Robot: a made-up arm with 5 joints. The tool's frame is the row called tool.
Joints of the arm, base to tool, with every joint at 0 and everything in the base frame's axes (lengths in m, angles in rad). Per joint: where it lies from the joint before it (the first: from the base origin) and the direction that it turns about. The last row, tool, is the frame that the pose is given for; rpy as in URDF.
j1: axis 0 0 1 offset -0.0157 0.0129 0.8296
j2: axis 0 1 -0.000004 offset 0.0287 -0.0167 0.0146
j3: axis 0 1 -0.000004 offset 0.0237 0.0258 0.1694
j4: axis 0 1 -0.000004 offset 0.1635 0.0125 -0.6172
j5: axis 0 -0.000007 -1 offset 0.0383 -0.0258 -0.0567
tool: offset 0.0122 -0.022 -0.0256 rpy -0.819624 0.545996 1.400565
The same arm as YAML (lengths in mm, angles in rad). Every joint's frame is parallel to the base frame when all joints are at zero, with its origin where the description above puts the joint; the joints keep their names.
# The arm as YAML. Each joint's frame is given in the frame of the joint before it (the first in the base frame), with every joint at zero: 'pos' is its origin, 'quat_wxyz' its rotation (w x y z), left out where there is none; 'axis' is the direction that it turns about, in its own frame. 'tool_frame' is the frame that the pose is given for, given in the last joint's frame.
length_unit: mm
angle_unit: rad
joints:
  - joint: j1
    pos: [-15.7, 12.9, 829.6]
    axis: [0.0, 0.0, 1.0]
  - joint: j2
    pos: [28.7, -16.7, 14.6]
    axis: [0.0, 1.0, 0.0]
  - joint: j3
    pos: [23.7, 25.8, 169.4]
    axis: [0.0, 1.0, 0.0]
  - joint: j4
    pos: [163.5, 12.5, -617.2]
    axis: [0.0, 1.0, 0.0]
  - joint: j5
    pos: [38.3, -25.8, -56.7]
    axis: [0.0, 0.0, -1.0]
tool_frame:
  pos: [12.2, -22.0, -25.6]
  quat_wxyz: [0.606141, -0.452751, -0.058161, 0.651327]

